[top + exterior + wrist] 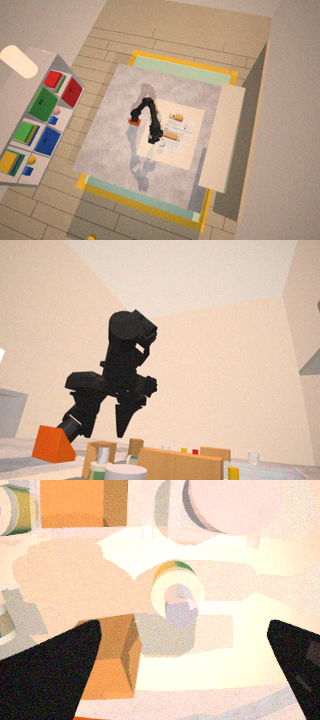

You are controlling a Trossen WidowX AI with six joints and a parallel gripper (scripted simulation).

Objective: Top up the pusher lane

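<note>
Right now the grey cylinder is 7 cm ahead of my gripper tip, 6 cm below it and 4 cm to the right of it. From my gripper tip the other things lie so: lane rack (23 cm ahead, 13 cm to the left, 7 cm below).
</note>
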